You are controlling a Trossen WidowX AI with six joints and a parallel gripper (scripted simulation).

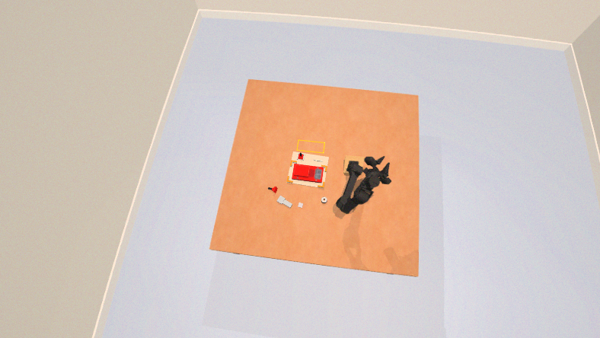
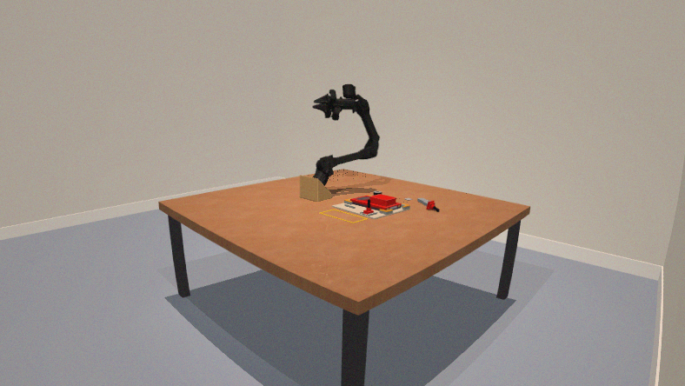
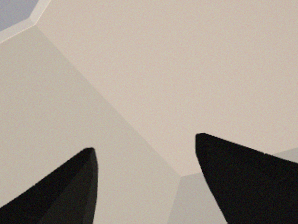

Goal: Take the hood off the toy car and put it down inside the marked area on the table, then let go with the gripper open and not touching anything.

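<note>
The hood lies 47 cm ahead of my gripper tip, 7 cm to the right of it and 39 cm below it.
</note>
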